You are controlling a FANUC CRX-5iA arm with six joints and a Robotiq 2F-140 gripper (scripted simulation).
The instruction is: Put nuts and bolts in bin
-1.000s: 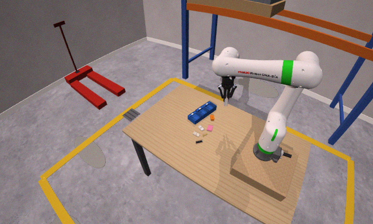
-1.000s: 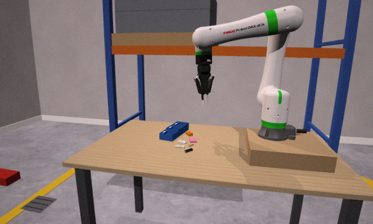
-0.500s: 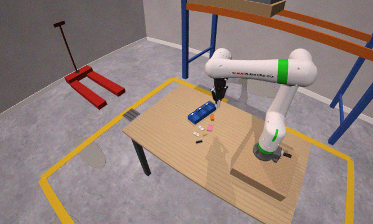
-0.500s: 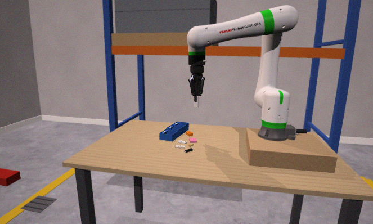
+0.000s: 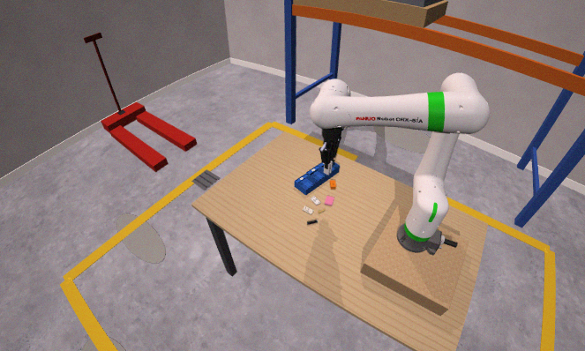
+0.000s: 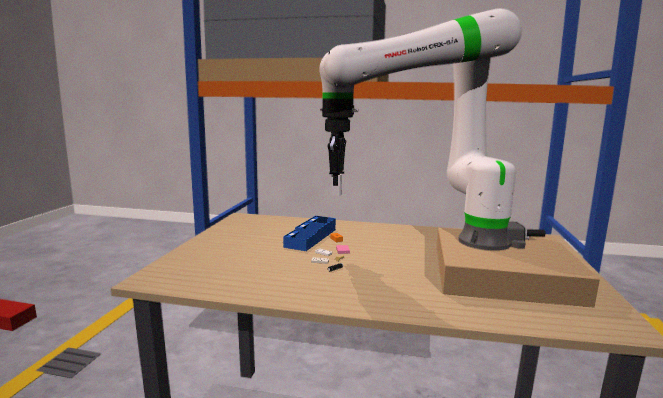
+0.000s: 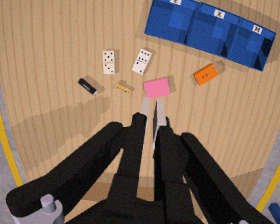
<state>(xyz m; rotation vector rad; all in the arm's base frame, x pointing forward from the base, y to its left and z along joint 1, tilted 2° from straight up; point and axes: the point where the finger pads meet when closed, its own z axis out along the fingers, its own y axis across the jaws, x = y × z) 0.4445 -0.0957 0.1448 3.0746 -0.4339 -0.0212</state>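
Right now my hand is 9 cm short of the blue bin row, 13 cm to the left of it and 20 cm above it. From my hand the other things lie so: orange block: 13 cm to the right, 21 cm below; then pink block: 2 cm behind, 1 cm to the right, 22 cm below; then brass piece: 1 cm behind, 7 cm to the left, 22 cm below.
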